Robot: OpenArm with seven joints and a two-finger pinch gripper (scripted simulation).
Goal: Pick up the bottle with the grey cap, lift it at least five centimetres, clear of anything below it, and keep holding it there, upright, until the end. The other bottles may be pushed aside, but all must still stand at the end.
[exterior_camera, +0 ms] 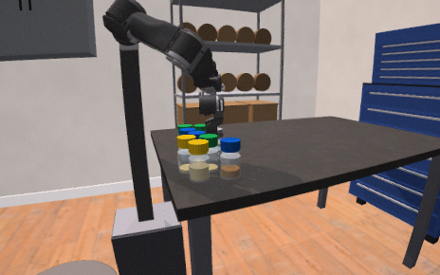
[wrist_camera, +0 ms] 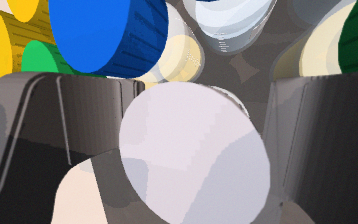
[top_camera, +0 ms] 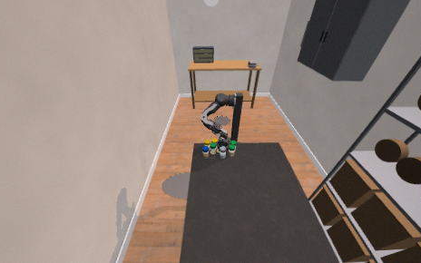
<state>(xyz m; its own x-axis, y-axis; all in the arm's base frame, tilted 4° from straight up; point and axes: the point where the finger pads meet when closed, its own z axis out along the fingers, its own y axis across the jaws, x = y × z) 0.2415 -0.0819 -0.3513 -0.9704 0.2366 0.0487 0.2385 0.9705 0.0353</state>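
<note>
Right now my hand is 40 mm above the grey-capped bottle. The rest, counted from my hand: blue-capped bottle 150 mm to the right, 40 mm below.
</note>
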